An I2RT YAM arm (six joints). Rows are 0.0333 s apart.
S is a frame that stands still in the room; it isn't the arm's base.
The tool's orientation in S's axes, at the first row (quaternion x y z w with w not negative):
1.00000, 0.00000, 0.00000, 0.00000
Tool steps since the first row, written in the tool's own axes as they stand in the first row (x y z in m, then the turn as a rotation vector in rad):
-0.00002, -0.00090, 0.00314, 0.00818, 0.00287, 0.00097
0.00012, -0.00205, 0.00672, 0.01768, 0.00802, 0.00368
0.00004, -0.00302, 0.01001, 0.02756, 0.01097, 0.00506
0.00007, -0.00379, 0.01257, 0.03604, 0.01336, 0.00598
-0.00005, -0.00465, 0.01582, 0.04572, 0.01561, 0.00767
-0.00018, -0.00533, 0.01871, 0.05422, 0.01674, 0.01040
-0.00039, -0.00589, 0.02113, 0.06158, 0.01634, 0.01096
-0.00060, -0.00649, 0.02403, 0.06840, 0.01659, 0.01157
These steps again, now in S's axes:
-0.00002, 0.00090, -0.00314, 0.00818, -0.00287, -0.00097
0.00012, 0.00205, -0.00672, 0.01768, -0.00802, -0.00368
0.00004, 0.00302, -0.01001, 0.02756, -0.01097, -0.00506
0.00007, 0.00379, -0.01257, 0.03604, -0.01336, -0.00598
-0.00005, 0.00465, -0.01582, 0.04572, -0.01561, -0.00767
-0.00018, 0.00533, -0.01871, 0.05422, -0.01674, -0.01040
-0.00039, 0.00589, -0.02113, 0.06158, -0.01634, -0.01096
-0.00060, 0.00649, -0.02403, 0.06840, -0.01659, -0.01157

